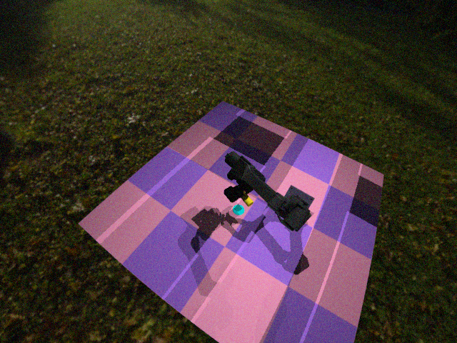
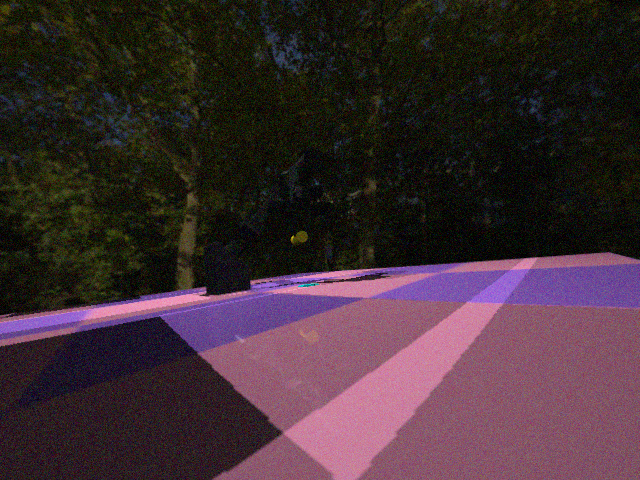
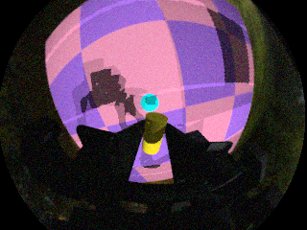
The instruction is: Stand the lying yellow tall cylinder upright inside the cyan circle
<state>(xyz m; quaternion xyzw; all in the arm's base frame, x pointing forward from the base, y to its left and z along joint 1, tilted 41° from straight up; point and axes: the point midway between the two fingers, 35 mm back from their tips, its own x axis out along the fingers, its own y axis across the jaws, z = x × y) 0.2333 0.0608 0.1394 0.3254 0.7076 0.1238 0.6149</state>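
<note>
My gripper tip is now 1 cm to the right of the cyan circle and 14 cm above it. Round my gripper tip: cylinder: 2 cm behind, 1 cm to the left.
</note>
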